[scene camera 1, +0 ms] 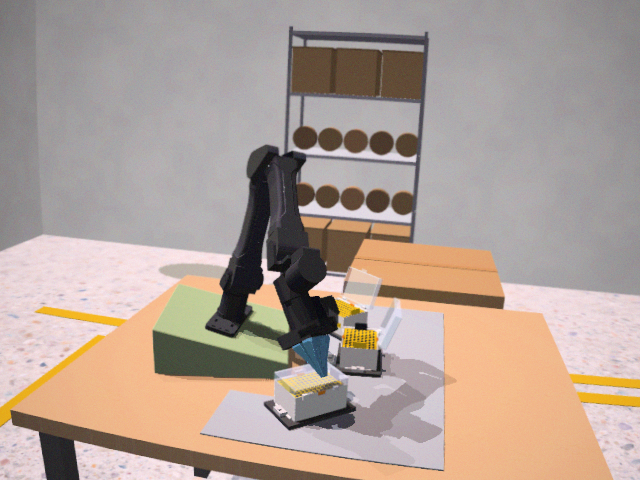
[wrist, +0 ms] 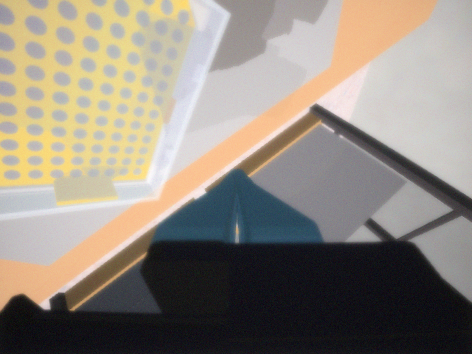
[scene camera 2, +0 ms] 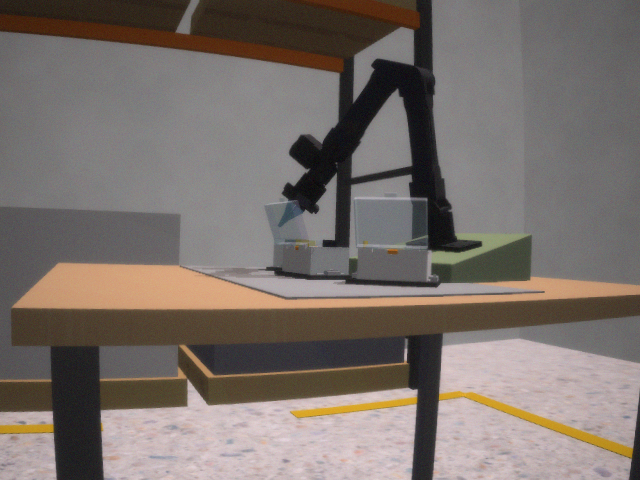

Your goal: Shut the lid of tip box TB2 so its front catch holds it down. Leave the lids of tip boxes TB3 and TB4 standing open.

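Pixels of known places: gripper, fingertip midpoint: (scene camera 1: 324,376) (wrist: 236,177) (scene camera 2: 278,226); arm's base at its link origin: (scene camera 1: 229,318) (scene camera 2: 442,246).
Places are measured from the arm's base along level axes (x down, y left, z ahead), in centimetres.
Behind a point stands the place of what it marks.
The tip box nearest scene camera 1 (scene camera 1: 317,405) {y -29.3, x 3.8, z 25.8 cm}, apparently TB2, is white with a yellow rack (wrist: 90,100) {y -24.5, x -0.8, z 23.9 cm}. Its clear lid (scene camera 1: 283,373) {y -26.1, x -0.8, z 18.4 cm} (wrist: 172,135) {y -28.5, x -0.8, z 25.6 cm} lies down over the rack; whether the front catch (scene camera 1: 321,392) {y -28.6, x 1.1, z 26.4 cm} holds it I cannot tell. My gripper (scene camera 1: 324,375) {y -31.5, x -3.9, z 27.1 cm} (scene camera 2: 280,225) {y -31.5, x -3.9, z 27.1 cm} (wrist: 236,177) {y -31.5, x -3.9, z 27.1 cm} is shut and empty, its tips at or just above this lid; contact is unclear. The other two boxes, the middle one (scene camera 1: 359,357) {y -7.4, x 3.1, z 32.4 cm} (scene camera 2: 312,259) {y 4.8, x 3.3, z 35.7 cm} and the far one (scene camera 1: 354,322) (scene camera 2: 390,267), have their lids standing open. I cannot read which is TB3 or TB4.
The middle box's open lid (scene camera 1: 391,325) {y -7.1, x -5.3, z 39.0 cm} (scene camera 2: 284,217) {y 0.7, x -4.5, z 39.9 cm} leans outward behind the gripper. The far box's lid (scene camera 1: 362,286) {y 22.7, x -3.5, z 30.7 cm} (scene camera 2: 391,222) {y 23.0, x -3.5, z 30.8 cm} stands up. The boxes stand on a grey mat (scene camera 1: 413,444) {y -34.7, x 7.0, z 44.7 cm} on the wooden table (scene camera 1: 496,392) {y -11.0, x 7.3, z 63.8 cm}. The arm's base stands on a green wedge (scene camera 1: 206,356) {y -16.6, x 2.4, z -0.6 cm}.
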